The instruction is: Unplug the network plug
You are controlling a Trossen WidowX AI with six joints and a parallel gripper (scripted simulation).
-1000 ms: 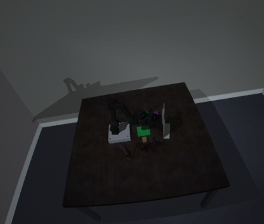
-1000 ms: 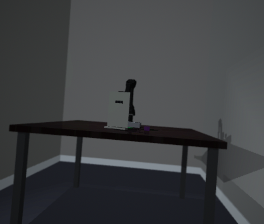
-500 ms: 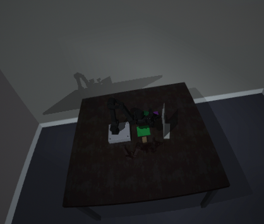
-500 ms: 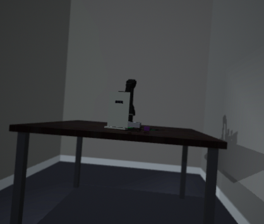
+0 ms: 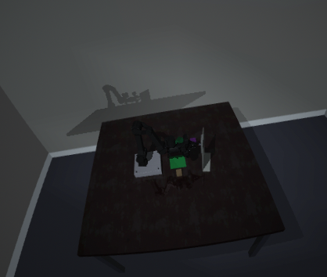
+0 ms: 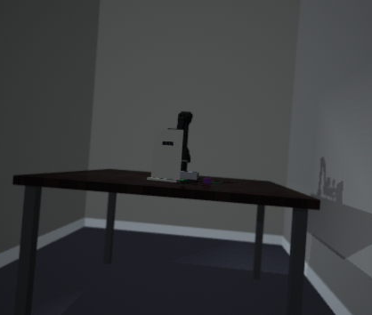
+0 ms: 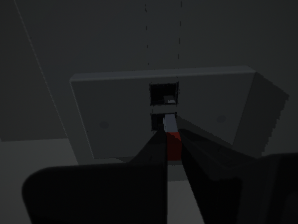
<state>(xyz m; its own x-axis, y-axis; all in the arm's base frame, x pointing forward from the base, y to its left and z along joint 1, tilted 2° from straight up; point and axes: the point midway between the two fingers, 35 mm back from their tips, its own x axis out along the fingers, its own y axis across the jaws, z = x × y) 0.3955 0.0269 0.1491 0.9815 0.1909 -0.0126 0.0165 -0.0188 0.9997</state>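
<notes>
Right now the green marked square is 20 cm below my gripper tip, 17 cm behind it and 1 cm to the left of it. Round my gripper tip: upright grey panel: 7 cm below, 4 cm ahead; network plug: right at my gripper tip.
</notes>
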